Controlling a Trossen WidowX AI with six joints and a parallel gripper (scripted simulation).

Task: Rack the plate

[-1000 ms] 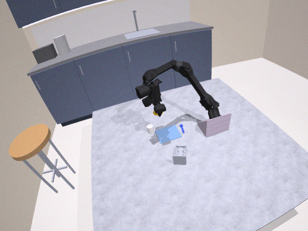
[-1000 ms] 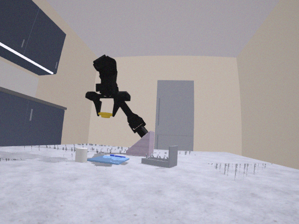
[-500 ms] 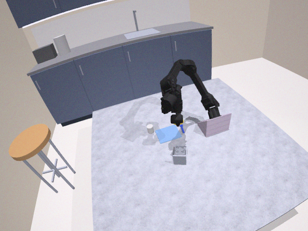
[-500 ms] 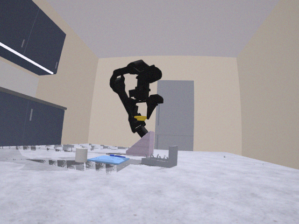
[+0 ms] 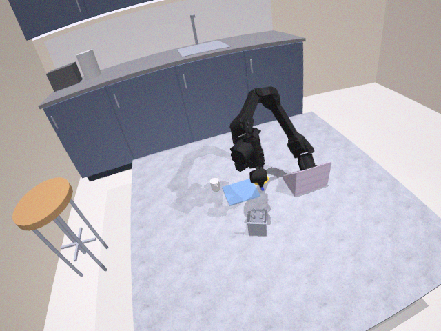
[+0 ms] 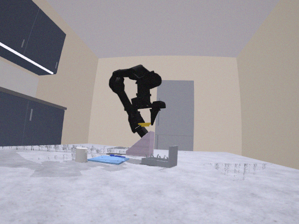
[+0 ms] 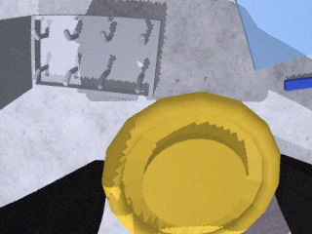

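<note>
Now: the grey dish rack 140 mm below my gripper tip, 80 mm to the left of it and 40 mm ahead of it. From my gripper tip the other things lie so: yellow plate 10 mm above; blue spoon 160 mm below, 150 mm to the right, 50 mm behind; light blue mat 160 mm below, 130 mm to the right, 60 mm ahead.
</note>
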